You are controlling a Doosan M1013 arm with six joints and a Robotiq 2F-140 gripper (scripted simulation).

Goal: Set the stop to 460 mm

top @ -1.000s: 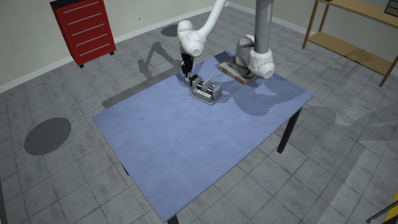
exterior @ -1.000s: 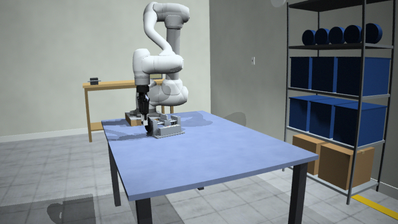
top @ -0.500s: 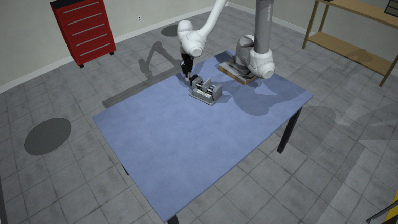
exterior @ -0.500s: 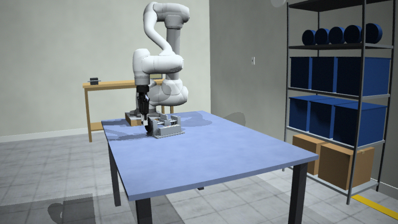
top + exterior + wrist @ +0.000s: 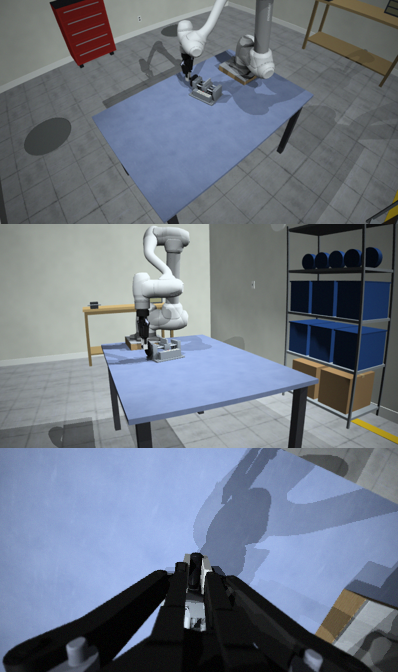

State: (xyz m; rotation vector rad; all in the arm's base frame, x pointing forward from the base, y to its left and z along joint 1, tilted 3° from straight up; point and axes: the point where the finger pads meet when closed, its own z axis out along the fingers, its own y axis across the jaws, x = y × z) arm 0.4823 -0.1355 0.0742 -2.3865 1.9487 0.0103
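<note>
Now: hand 10 mm past the black handwheel, 20 mm to the right of it and 20 mm above it. Also, from my hand: grey stop block (40 mm behind, 140 mm to the left, 20 mm below).
</note>
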